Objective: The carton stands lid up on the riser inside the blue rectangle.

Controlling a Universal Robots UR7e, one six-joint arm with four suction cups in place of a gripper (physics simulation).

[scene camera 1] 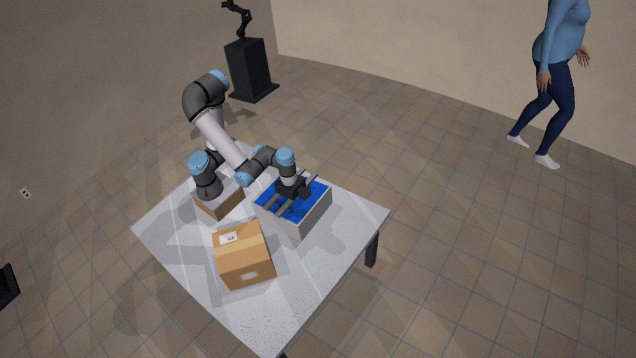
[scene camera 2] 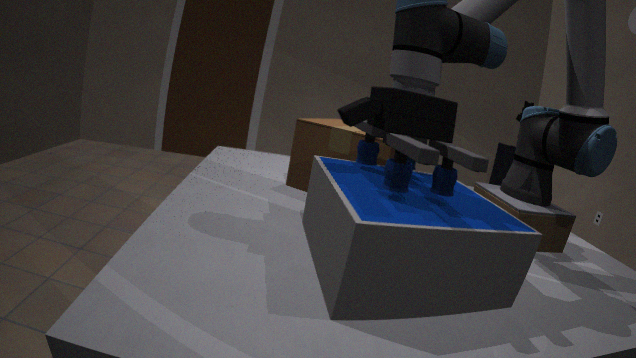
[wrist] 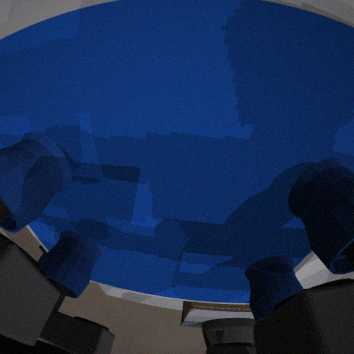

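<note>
A brown carton [scene camera 1: 242, 247] [scene camera 2: 320, 155] stands on the table beside the riser, with a tape strip and a white label on its upper face. The riser [scene camera 1: 280, 224] [scene camera 2: 430, 275] is a pale box whose top bears the blue rectangle [scene camera 1: 299, 216] [scene camera 2: 425, 214] [wrist: 165, 75]. No carton is on it. My gripper [scene camera 1: 291, 194] [scene camera 2: 406, 167] [wrist: 175, 235] hangs low over the blue top with its blue suction cups pointing down and holding nothing. A small gap seems to show under the cups. The carton does not show in the wrist view.
The white table [scene camera 1: 260, 320] [scene camera 2: 200, 280] bears everything. The arm's base stands on a brown block [scene camera 1: 227, 206] [scene camera 2: 550, 232] beside the riser. A person [scene camera 1: 557, 90] stands on the floor beyond the table, and a black pedestal [scene camera 1: 250, 70] with a small arm stands behind.
</note>
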